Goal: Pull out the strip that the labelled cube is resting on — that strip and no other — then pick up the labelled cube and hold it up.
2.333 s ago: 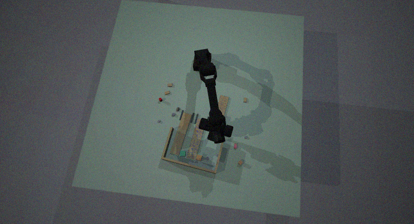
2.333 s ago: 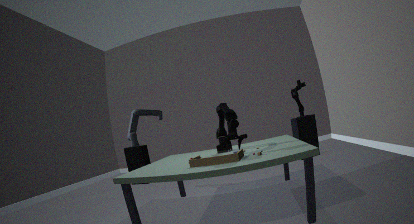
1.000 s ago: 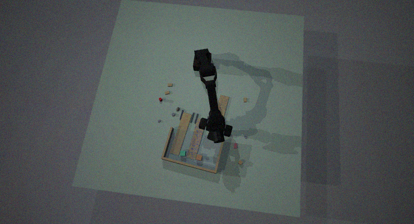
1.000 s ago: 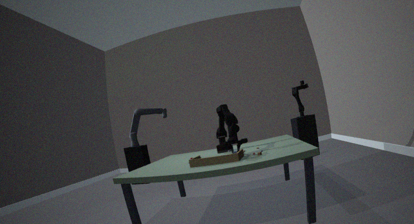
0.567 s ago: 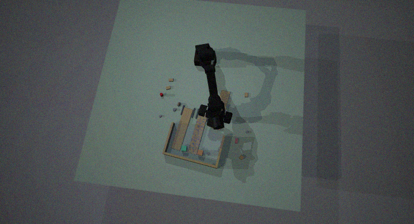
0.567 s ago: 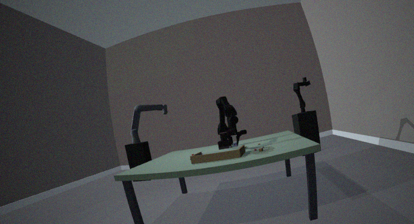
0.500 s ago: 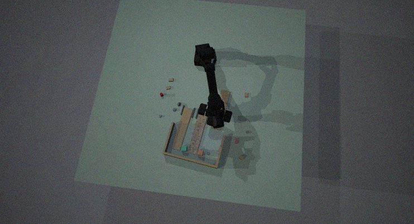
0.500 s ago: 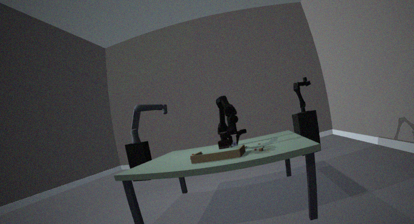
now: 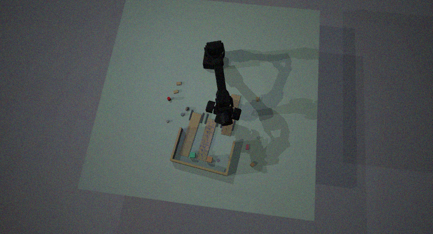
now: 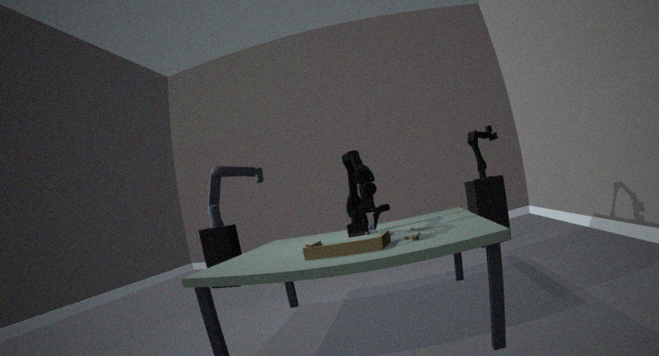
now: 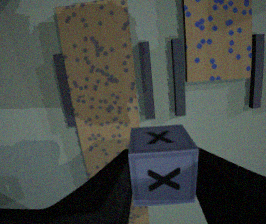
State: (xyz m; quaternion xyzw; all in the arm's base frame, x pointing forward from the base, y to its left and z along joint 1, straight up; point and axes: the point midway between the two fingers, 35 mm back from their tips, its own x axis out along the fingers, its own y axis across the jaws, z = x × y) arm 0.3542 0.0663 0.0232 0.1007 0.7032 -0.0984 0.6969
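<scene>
Right now my gripper tip is 1 cm past the spotted strip, 4 cm to the right of it and 5 cm above it. From my gripper tip the other things lie so: labelled cube 1 cm above; then pink block 18 cm ahead, 13 cm to the left, 5 cm below.
</scene>
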